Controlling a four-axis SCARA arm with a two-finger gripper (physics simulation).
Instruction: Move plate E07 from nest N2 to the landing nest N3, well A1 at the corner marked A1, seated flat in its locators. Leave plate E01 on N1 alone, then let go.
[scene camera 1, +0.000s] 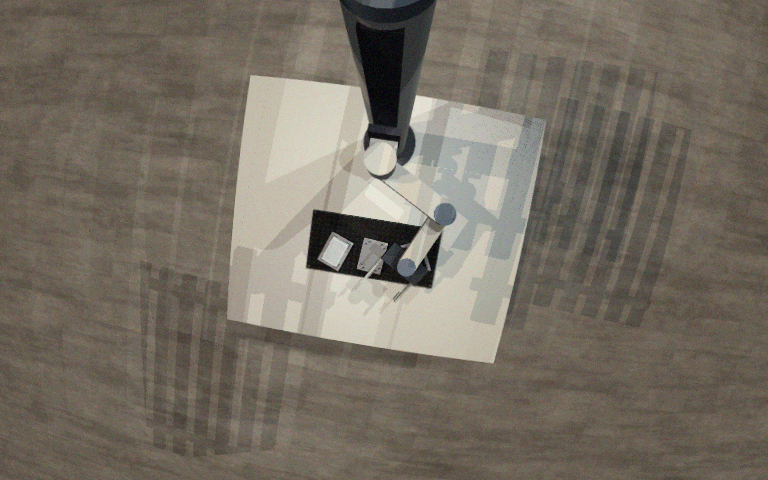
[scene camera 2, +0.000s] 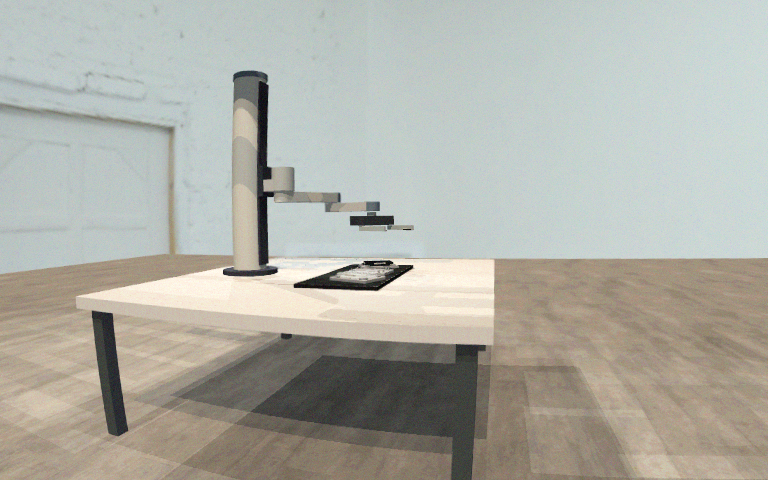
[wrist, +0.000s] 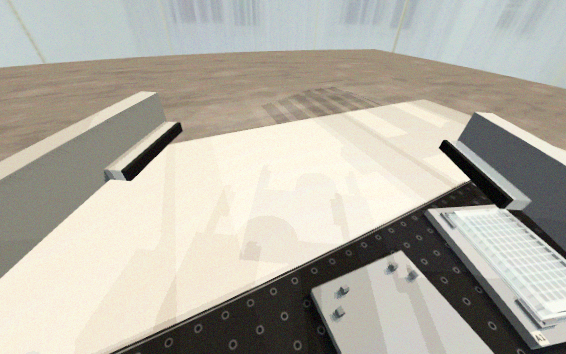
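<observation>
A clear plate with a white well grid (scene camera 1: 335, 251) (wrist: 515, 260) sits on a grey nest (scene camera 1: 323, 259) (wrist: 465, 252) at one end of the black board; that nest has an A1 label (wrist: 540, 338). No plate number is readable. The middle grey nest (scene camera 1: 363, 264) (wrist: 380, 310) has small upright pins and bears no plate in the wrist view. At the other end, a pale-edged item (scene camera 1: 427, 261) is mostly hidden under the arm; a dark shape (scene camera 2: 378, 262) shows there. My gripper (scene camera 1: 379, 291) (scene camera 2: 399, 228) (wrist: 310, 119) is open and empty, high above the board.
The black perforated board (scene camera 1: 318, 220) (scene camera 2: 317, 281) (wrist: 272, 311) lies on the pale table (scene camera 1: 294, 124) (scene camera 2: 243, 305) (wrist: 210, 200). The arm's column (scene camera 1: 390, 56) (scene camera 2: 245, 186) stands behind the board. The forearm (scene camera 1: 421, 240) (scene camera 2: 353, 207) reaches over the board.
</observation>
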